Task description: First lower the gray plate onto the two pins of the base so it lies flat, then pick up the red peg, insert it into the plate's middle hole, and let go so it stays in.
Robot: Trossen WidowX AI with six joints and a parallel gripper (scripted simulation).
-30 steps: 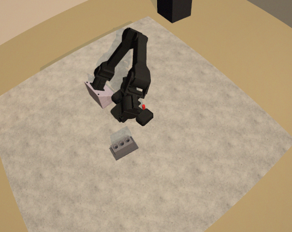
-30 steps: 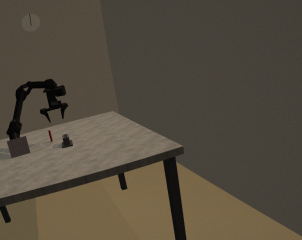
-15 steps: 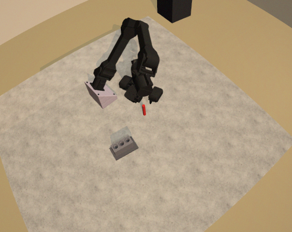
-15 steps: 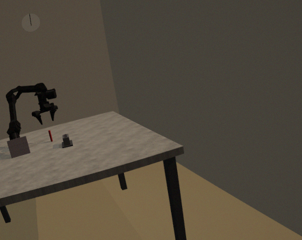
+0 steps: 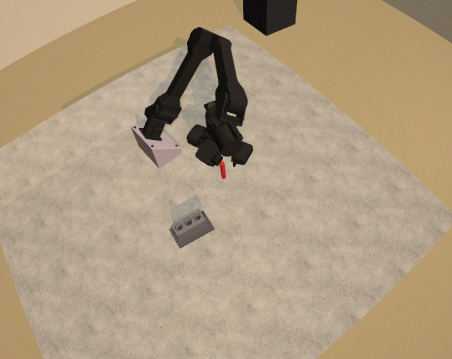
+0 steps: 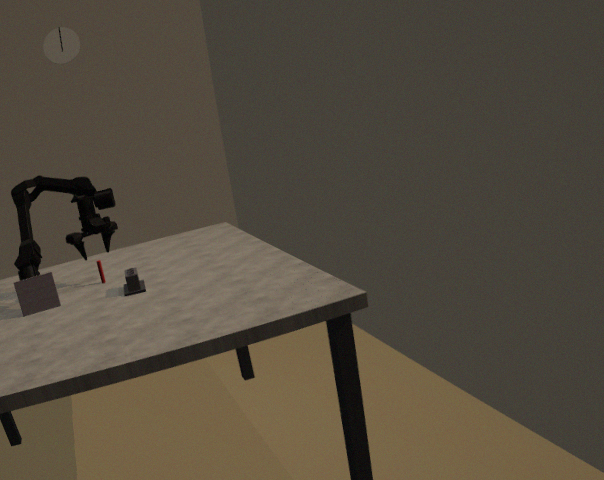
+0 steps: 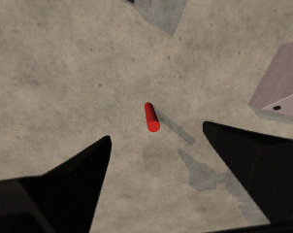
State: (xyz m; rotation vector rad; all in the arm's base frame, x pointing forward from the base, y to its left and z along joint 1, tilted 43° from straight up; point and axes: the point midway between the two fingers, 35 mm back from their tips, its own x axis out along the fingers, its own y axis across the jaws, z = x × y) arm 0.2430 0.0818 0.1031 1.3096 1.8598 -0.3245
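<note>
The red peg lies 6 cm below my gripper tip. Round my gripper tip: gray base 18 cm to the right, 10 cm ahead, 9 cm below; gray plate 18 cm to the right, 10 cm ahead, 5 cm below.
</note>
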